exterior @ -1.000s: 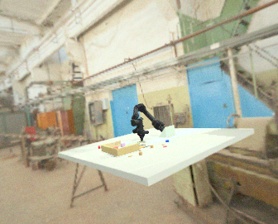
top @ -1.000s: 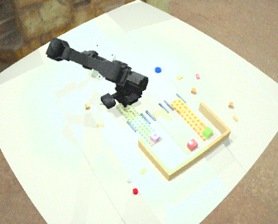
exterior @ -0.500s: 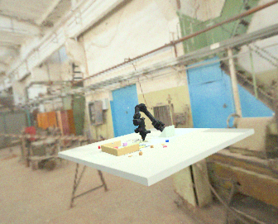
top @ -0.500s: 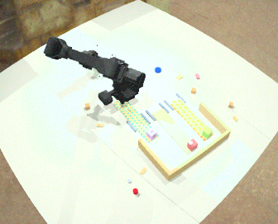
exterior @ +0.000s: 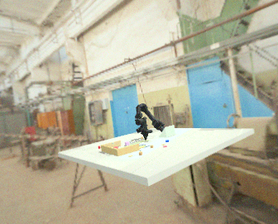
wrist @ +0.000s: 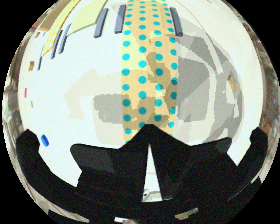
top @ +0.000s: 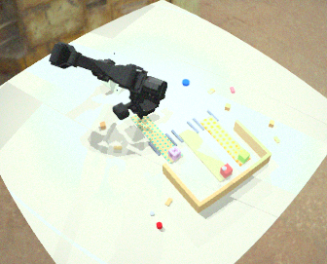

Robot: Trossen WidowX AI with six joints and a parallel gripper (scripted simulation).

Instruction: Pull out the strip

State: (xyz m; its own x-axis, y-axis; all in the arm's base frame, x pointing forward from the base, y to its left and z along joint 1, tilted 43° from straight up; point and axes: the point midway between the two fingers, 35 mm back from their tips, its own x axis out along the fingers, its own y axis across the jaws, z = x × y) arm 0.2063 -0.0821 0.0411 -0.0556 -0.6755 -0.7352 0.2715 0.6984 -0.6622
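My gripper tip is 9 cm short of the teal-dotted strip and 3 cm to the left of it. From my gripper tip the other things lie so: blue disc (26 cm to the left, 1 cm ahead); then labelled cube (20 cm ahead, 5 cm to the right, 2 cm above); then red disc (33 cm ahead, 29 cm to the right, 1 cm above).
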